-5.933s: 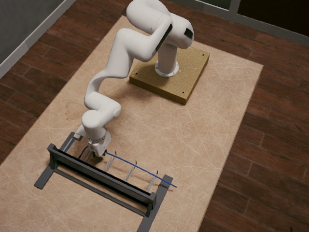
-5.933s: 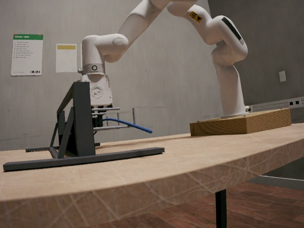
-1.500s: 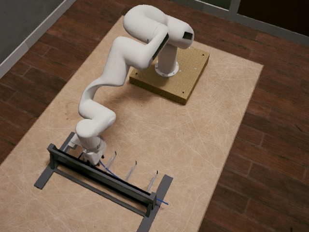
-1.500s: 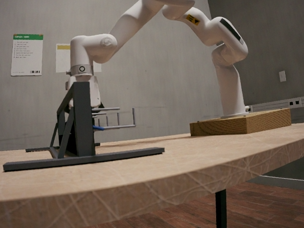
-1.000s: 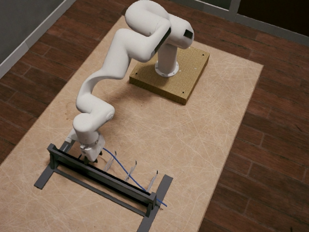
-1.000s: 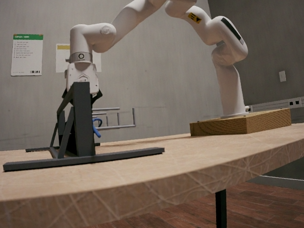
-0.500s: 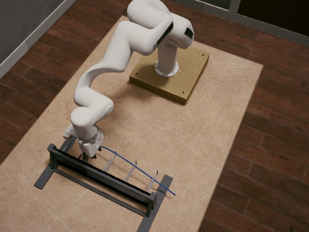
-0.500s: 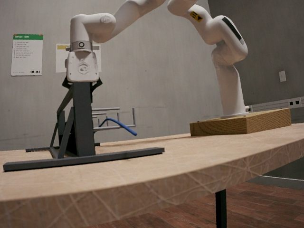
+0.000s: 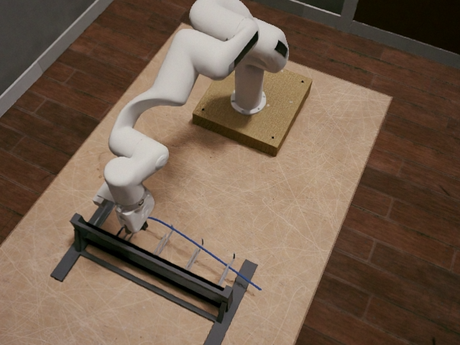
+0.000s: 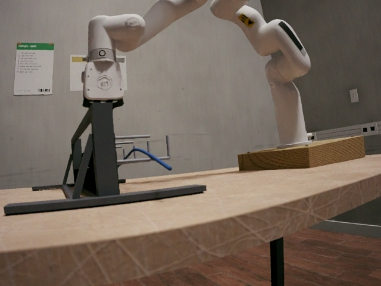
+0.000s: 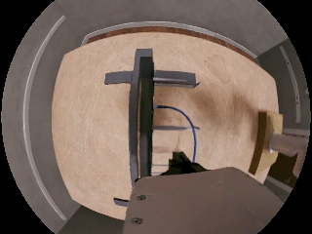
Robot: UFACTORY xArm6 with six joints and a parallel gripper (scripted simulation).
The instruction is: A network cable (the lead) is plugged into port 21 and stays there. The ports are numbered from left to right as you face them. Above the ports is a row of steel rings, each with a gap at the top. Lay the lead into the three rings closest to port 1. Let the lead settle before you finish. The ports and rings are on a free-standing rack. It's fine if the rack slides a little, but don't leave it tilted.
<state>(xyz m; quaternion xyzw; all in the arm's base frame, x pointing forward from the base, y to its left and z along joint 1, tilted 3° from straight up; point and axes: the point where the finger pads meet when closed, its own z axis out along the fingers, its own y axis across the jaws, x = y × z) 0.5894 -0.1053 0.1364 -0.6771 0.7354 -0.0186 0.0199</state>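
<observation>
Right now my hand is 60 mm short of the dark grey rack, 50 mm to the right of it and 100 mm above it.
</observation>
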